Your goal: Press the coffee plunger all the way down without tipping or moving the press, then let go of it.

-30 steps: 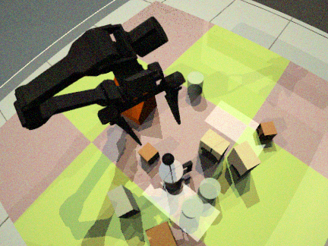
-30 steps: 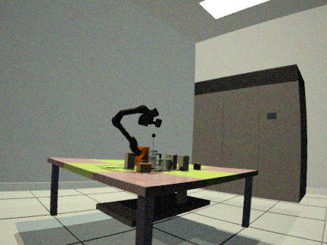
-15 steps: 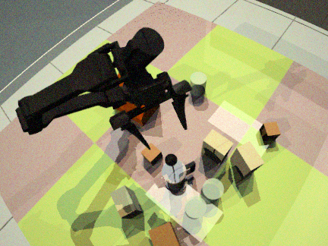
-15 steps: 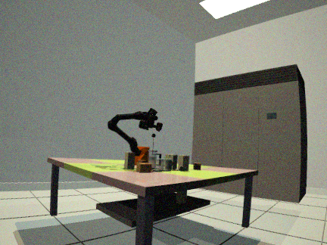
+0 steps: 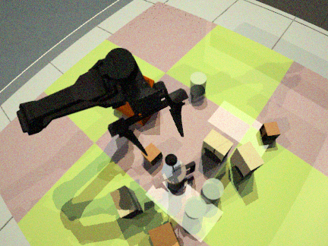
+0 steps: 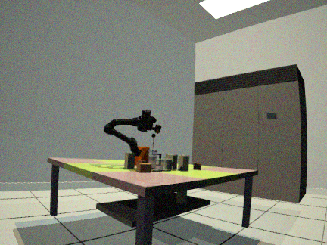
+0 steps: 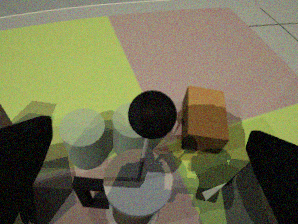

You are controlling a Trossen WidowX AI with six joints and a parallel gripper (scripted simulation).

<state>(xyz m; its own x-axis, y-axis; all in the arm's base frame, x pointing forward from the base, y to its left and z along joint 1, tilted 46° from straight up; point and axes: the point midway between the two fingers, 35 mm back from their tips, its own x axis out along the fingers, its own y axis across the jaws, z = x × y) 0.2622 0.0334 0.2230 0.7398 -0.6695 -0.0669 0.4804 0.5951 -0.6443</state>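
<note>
Right now the coffee press is 3 cm ahead of my gripper tip and 15 cm below it.
</note>
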